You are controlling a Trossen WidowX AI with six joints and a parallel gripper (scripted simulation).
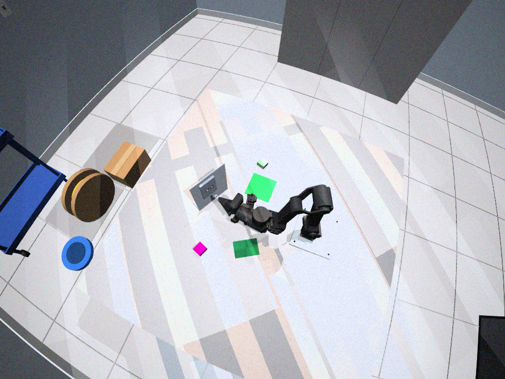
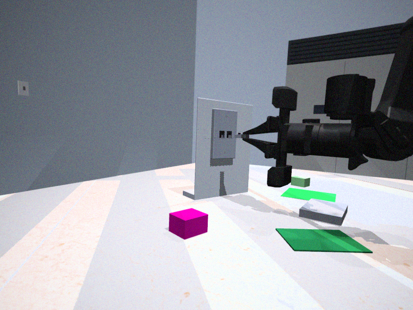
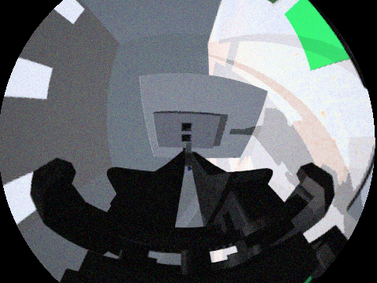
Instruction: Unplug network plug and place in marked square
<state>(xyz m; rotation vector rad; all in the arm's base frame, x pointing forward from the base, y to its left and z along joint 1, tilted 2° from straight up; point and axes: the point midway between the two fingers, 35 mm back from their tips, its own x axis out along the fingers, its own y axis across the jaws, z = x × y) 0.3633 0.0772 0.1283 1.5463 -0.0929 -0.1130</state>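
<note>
Right now the grey upright panel is 7 cm ahead of my gripper tip, 3 cm to the right of it and 5 cm below it. The rest, counted from my gripper tip: magenta cube (20 cm to the left, 13 cm below); network plug (1 cm ahead); grey slab (16 cm behind, 4 cm to the right, 14 cm below).
</note>
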